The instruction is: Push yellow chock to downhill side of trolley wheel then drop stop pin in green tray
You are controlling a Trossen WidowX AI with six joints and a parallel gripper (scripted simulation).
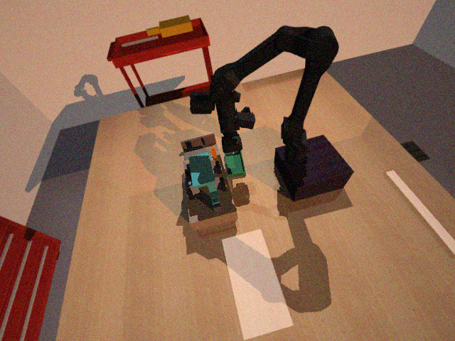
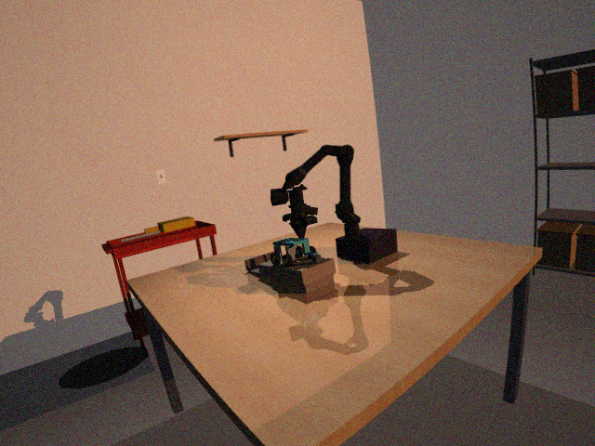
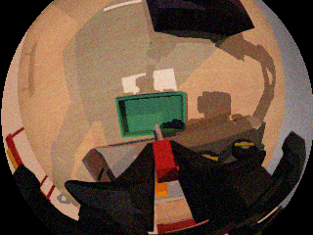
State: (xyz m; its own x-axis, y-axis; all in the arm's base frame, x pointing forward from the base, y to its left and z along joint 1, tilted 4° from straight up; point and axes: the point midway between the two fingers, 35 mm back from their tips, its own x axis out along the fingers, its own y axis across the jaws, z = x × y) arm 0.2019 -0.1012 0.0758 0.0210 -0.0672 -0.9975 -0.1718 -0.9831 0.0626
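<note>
Right now the green tray is 120 mm below my gripper tip. Also, from my gripper tip: trolley (130 mm ahead, 90 mm to the left, 10 mm below); then red-headed stop pin (right at my gripper tip); then yellow chock (70 mm ahead, 40 mm below, 10 mm to the left).
</note>
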